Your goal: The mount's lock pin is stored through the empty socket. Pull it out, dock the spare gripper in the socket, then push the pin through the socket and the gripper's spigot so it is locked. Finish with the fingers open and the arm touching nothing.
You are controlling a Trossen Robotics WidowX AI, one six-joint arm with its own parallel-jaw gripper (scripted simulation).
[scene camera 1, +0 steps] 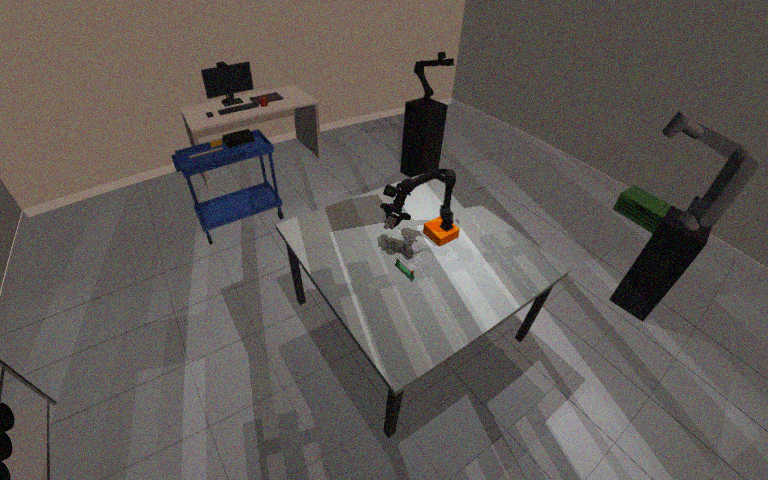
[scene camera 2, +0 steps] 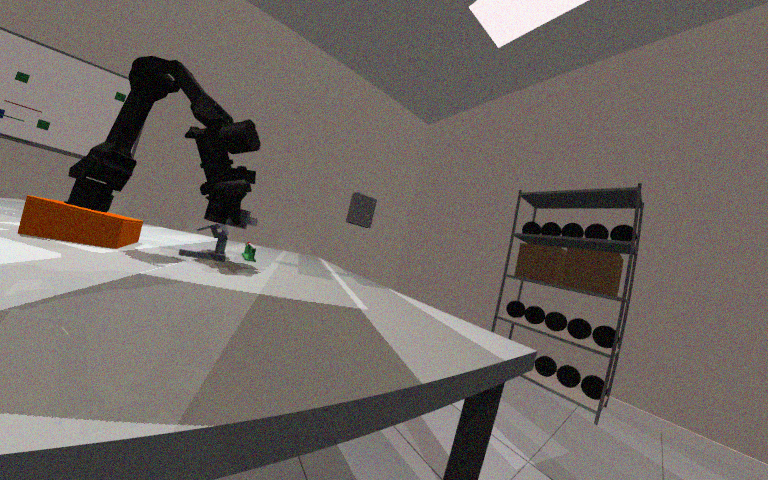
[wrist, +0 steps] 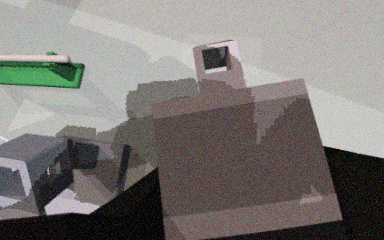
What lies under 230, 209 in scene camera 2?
The gripper.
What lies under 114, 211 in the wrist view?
The gripper.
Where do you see a spare gripper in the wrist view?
At 235, 155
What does the gripper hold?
A spare gripper.
